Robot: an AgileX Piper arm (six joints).
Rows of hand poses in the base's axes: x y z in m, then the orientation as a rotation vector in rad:
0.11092 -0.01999 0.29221 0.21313 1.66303 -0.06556
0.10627 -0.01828 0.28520 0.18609 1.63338 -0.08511
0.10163 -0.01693 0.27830 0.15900 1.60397 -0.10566
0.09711 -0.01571 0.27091 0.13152 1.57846 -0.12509
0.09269 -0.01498 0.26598 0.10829 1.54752 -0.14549
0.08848 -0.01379 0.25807 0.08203 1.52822 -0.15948
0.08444 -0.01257 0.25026 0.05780 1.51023 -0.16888
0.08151 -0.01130 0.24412 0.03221 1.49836 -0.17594
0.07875 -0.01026 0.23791 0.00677 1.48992 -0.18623
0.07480 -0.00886 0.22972 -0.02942 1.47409 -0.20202
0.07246 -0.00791 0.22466 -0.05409 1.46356 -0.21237
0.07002 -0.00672 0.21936 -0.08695 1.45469 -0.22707
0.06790 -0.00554 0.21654 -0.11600 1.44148 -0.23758
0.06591 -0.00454 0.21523 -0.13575 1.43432 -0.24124
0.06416 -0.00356 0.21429 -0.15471 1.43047 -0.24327
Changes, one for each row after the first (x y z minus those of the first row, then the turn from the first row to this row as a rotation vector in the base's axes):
-0.00465 0.00171 -0.00701 -0.03134 -0.02805 0.00413
-0.00929 0.00306 -0.01391 -0.06357 -0.05548 0.00773
-0.01381 0.00428 -0.02130 -0.09519 -0.07889 0.01254
-0.01823 0.00501 -0.02623 -0.12555 -0.10728 0.01358
-0.02244 0.00620 -0.03414 -0.15261 -0.12468 0.02132
-0.02648 0.00742 -0.04195 -0.17539 -0.14118 0.03062
-0.02941 0.00869 -0.04809 -0.19691 -0.15171 0.04272
-0.03217 0.00973 -0.05430 -0.22020 -0.15825 0.05299
-0.03612 0.01113 -0.06249 -0.25457 -0.17086 0.06670
-0.03846 0.01208 -0.06755 -0.27776 -0.17904 0.07635
-0.04090 0.01327 -0.07285 -0.30874 -0.18440 0.08898
-0.04302 0.01445 -0.07567 -0.33515 -0.19457 0.10139
-0.04501 0.01545 -0.07698 -0.35060 -0.20006 0.11211
-0.04676 0.01643 -0.07792 -0.36408 -0.20244 0.12350

